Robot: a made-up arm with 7 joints. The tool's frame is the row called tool. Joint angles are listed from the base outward. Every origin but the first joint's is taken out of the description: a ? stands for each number. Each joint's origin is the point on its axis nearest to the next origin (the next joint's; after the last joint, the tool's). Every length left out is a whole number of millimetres.
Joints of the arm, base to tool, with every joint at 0 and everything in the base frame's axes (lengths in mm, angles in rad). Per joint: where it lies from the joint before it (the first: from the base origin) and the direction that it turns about. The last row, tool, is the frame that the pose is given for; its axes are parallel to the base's.
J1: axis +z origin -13 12 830
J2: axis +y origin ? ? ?
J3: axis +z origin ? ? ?
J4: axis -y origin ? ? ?
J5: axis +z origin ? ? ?
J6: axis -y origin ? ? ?
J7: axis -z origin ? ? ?
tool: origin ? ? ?
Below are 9 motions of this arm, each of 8 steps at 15 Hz.
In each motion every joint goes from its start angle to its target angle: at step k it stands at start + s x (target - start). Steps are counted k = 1, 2, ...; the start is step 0. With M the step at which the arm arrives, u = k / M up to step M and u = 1 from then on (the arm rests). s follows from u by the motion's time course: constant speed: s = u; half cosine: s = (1 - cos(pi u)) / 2; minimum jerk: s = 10 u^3 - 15 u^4 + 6 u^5.
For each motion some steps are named. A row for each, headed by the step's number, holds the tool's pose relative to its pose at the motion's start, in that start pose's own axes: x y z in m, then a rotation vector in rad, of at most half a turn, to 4 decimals.
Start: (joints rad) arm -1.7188 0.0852 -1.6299 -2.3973 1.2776 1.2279 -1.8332
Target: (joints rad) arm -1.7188 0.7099 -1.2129 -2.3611 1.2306 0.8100 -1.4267
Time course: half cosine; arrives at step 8
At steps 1, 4, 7, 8:
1: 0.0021 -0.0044 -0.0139 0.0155 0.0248 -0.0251
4: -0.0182 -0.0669 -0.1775 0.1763 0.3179 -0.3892
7: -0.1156 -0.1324 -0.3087 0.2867 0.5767 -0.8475
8: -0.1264 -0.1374 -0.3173 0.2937 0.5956 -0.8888

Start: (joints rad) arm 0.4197 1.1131 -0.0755 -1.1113 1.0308 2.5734 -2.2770
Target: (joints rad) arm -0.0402 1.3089 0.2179 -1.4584 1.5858 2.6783 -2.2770
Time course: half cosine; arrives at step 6
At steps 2, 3, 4, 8:
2: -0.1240 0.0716 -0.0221 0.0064 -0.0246 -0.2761
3: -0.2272 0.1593 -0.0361 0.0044 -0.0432 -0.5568
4: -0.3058 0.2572 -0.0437 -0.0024 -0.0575 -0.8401
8: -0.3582 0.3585 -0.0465 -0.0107 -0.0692 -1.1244

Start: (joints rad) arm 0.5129 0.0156 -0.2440 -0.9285 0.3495 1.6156 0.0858
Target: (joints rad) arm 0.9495 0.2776 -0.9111 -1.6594 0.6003 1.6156 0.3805
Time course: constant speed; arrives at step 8
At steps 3, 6, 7, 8:
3: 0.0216 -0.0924 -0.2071 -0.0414 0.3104 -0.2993
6: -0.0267 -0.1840 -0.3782 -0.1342 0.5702 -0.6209
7: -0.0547 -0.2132 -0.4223 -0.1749 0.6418 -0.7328
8: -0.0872 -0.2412 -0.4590 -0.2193 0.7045 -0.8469

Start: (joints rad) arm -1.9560 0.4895 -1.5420 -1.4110 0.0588 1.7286 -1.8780
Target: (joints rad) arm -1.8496 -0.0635 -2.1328 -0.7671 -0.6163 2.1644 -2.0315
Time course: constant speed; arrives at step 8
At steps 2, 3, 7, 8:
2: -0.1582 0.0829 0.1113 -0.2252 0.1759 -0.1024
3: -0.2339 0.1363 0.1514 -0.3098 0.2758 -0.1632
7: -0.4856 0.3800 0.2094 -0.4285 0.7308 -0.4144
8: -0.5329 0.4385 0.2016 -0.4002 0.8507 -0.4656

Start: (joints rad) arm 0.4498 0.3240 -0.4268 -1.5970 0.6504 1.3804 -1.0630
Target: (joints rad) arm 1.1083 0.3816 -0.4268 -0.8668 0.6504 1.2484 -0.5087
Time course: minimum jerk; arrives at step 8
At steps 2, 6, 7, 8:
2: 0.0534 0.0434 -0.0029 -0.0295 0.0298 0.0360
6: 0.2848 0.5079 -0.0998 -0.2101 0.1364 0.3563
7: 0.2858 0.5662 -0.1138 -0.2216 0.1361 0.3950
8: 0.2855 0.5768 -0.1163 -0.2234 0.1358 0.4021

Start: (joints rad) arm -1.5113 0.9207 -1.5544 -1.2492 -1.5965 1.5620 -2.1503
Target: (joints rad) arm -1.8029 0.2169 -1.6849 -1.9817 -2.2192 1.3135 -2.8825
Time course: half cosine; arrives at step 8
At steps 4, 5, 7, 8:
4: 0.3028 -0.1715 -0.3194 0.1976 -0.1688 0.8619
5: 0.4505 -0.1922 -0.3944 0.2064 -0.2175 1.1853
7: 0.6610 -0.1826 -0.4490 0.1568 -0.2570 1.6186
8: 0.6895 -0.1780 -0.4519 0.1442 -0.2591 1.6763

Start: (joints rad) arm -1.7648 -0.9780 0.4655 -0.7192 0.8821 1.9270 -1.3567
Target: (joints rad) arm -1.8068 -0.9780 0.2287 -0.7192 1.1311 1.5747 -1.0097
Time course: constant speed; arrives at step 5
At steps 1, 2, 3, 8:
1: -0.0106 -0.0043 -0.0014 0.0474 0.0124 -0.0909
2: -0.0205 -0.0079 -0.0020 0.0935 0.0260 -0.1804
3: -0.0296 -0.0106 -0.0019 0.1383 0.0410 -0.2683
8: -0.0452 -0.0141 0.0004 0.2246 0.0755 -0.4380

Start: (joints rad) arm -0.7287 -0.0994 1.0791 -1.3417 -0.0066 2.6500 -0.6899
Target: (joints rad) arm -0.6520 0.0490 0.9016 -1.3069 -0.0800 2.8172 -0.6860
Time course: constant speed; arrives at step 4
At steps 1, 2, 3, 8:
1: -0.0271 -0.0267 -0.0063 -0.0403 -0.0097 -0.0226
2: -0.0552 -0.0511 -0.0139 -0.0799 -0.0165 -0.0429
3: -0.0840 -0.0731 -0.0228 -0.1185 -0.0208 -0.0605
8: -0.1135 -0.0928 -0.0330 -0.1560 -0.0226 -0.0754

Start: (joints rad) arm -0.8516 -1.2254 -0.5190 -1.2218 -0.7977 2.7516 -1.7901
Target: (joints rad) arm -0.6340 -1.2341 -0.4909 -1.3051 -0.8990 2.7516 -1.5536
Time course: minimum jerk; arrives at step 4
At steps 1, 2, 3, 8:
1: 0.0012 0.0109 -0.0128 0.0062 -0.0203 -0.0286
2: 0.0098 0.0522 -0.0602 0.0312 -0.0975 -0.1372
3: 0.0241 0.0928 -0.1045 0.0585 -0.1739 -0.2448
8: 0.0287 0.1032 -0.1156 0.0660 -0.1938 -0.2726

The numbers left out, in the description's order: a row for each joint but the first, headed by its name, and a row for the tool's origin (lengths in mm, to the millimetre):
J2: -16 41 0
J3: 4 0 568
J4: 87 -10 0
J5: -72 0 410
J6: 8 8 0
J7: 140 0 13
tool: -16 -6 0

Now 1 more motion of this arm.
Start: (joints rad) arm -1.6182 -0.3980 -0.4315 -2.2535 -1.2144 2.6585 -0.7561
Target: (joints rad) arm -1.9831 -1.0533 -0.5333 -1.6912 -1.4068 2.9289 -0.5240
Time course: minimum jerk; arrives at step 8
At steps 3, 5, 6, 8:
3: -0.1433 -0.0056 0.1186 -0.2924 0.1104 -0.2507
5: -0.3167 0.1044 0.3648 -0.7918 0.3495 -0.5719
6: -0.3488 0.1808 0.4650 -0.9875 0.4578 -0.6615
8: -0.3569 0.2342 0.5242 -1.1062 0.5271 -0.7058

